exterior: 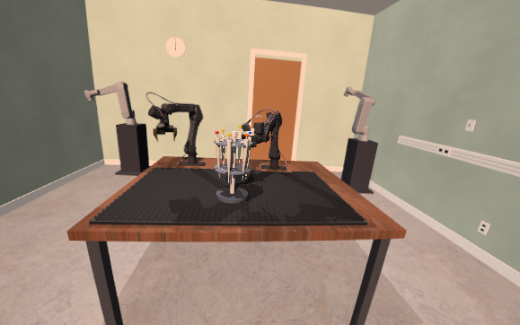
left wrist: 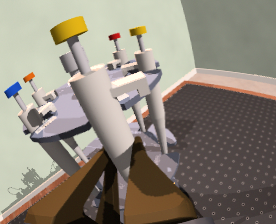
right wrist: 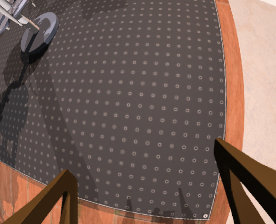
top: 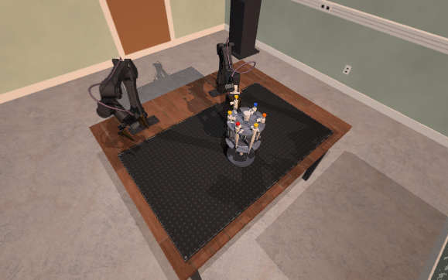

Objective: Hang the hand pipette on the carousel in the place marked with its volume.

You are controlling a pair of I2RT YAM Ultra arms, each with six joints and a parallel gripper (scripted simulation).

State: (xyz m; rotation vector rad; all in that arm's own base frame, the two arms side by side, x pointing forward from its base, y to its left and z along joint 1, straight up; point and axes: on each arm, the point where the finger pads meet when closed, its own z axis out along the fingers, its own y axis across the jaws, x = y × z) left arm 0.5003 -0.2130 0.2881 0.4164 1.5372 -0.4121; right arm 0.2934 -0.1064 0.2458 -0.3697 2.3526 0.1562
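The pipette is 20 mm below my left hand, 10 mm to the right of it and 10 mm behind it.
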